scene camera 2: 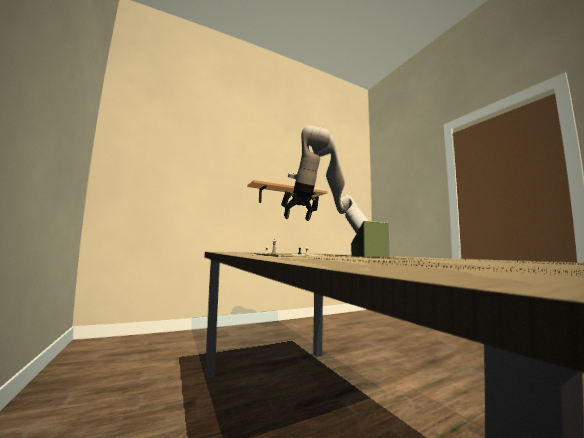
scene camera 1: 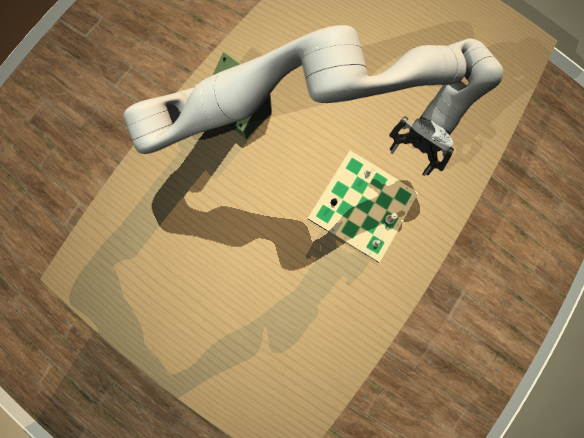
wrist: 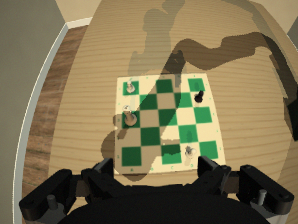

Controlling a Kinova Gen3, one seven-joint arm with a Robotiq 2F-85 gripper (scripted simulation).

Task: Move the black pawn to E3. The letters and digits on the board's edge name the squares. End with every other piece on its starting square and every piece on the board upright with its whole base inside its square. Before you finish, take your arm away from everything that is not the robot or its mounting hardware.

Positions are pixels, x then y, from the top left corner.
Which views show my gripper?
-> Scene camera 2, scene camera 1 and the wrist view: all of them.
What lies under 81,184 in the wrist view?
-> My gripper.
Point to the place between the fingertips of my gripper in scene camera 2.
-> At 296,219
